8 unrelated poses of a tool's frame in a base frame.
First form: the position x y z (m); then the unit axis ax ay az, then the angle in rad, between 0 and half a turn.
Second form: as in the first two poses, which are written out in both.
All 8 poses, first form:
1: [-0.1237 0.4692 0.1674 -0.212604 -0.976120 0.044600 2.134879]
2: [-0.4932 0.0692 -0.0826 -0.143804 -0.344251 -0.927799 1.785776]
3: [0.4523 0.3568 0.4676 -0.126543 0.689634 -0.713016 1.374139]
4: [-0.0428 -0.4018 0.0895 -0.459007 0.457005 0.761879 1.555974]
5: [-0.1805 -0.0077 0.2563 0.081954 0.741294 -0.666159 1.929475]
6: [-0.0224 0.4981 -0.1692 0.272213 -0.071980 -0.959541 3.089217]
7: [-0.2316 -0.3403 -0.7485 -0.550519 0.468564 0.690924 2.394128]
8: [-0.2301 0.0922 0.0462 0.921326 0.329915 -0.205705 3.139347]
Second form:
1:
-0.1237 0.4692 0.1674
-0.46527 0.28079 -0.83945
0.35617 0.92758 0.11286
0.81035 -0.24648 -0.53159

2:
-0.4932 0.0692 -0.0826
-0.18824 0.96651 -0.17444
-0.84638 -0.06954 0.52803
0.49821 0.24704 0.83112

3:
0.4523 0.3568 0.4676
0.20828 0.62906 0.74894
-0.76949 0.57806 -0.27154
-0.60374 -0.51975 0.60445

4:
-0.0428 -0.4018 0.0895
0.22239 -0.96845 0.11243
0.55514 0.22058 0.80198
-0.80148 -0.11593 0.58668

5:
-0.1805 -0.0077 0.2563
-0.34196 0.70584 0.62036
-0.54169 0.39138 -0.74391
-0.76788 -0.59043 0.24851

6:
-0.0224 0.4981 -0.1692
-0.85053 0.01107 -0.52581
-0.08939 -0.98827 0.12379
-0.51827 0.15229 0.84155

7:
-0.2316 -0.3403 -0.7485
-0.20807 -0.91682 -0.34081
0.02254 -0.35284 0.93541
-0.97786 0.18695 0.09408

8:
-0.2301 0.0922 0.0462
0.69768 0.60838 -0.37830
0.60746 -0.78231 -0.13780
-0.37978 -0.13366 -0.91537

